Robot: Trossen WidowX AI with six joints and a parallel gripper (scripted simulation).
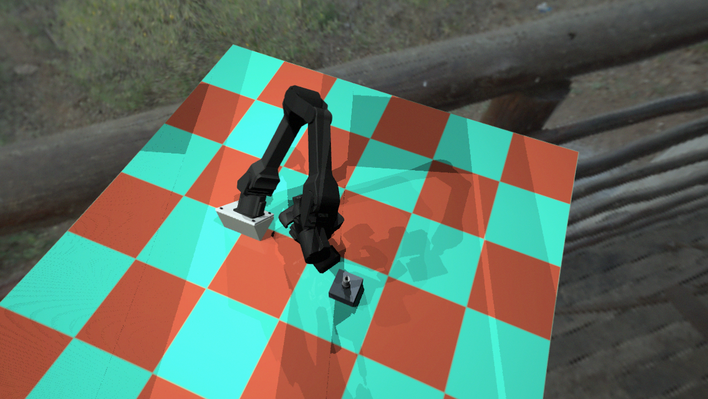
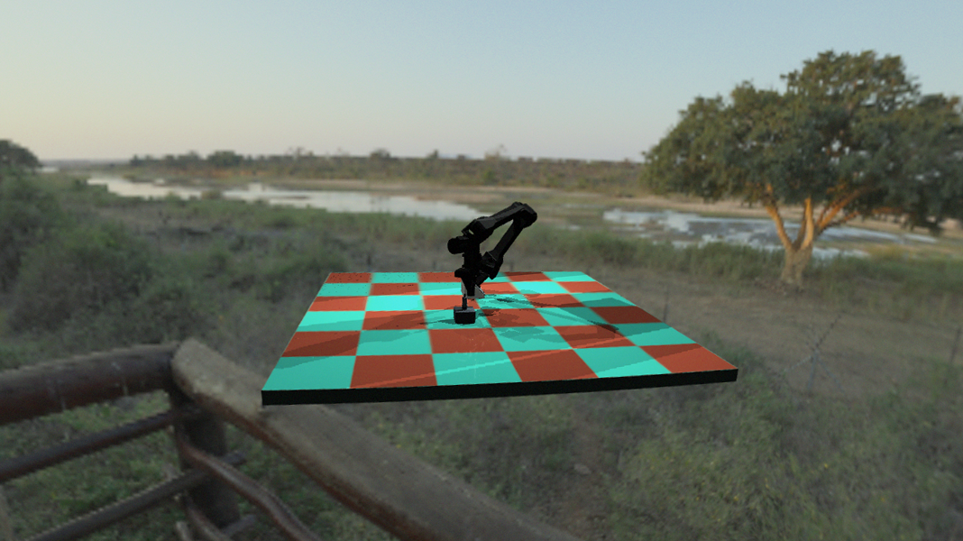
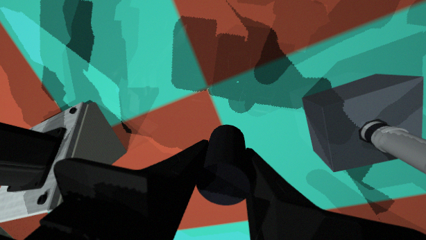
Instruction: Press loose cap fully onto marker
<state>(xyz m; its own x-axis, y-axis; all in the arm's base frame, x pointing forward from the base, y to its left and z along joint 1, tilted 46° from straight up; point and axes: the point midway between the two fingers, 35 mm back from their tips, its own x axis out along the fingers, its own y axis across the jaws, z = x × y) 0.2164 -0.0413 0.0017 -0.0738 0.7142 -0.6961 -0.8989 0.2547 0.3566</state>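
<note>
Now: gripper tip 120 mm short of the grey holder block, 30 mm to the left of it and 50 mm above it. The rest, counted from my gripper tip: marker cap (10 mm above).
</note>
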